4 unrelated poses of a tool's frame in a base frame.
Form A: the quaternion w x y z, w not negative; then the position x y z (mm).
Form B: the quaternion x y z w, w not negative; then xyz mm. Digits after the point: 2 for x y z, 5 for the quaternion.
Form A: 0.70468 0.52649 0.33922 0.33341 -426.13 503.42 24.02
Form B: 0.52649 0.33922 0.33341 0.70468 -426.13 503.42 24.02
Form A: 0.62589 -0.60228 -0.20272 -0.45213 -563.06 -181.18 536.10
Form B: -0.60228 -0.20272 -0.45213 0.62589 -563.06 -181.18 536.10
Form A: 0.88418 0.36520 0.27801 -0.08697 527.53 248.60 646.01
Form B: 0.36520 0.27801 -0.08697 0.88418 527.53 248.60 646.01
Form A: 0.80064 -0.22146 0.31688 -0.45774 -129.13 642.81 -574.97
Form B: -0.22146 0.31688 -0.45774 0.80064 -129.13 642.81 -574.97
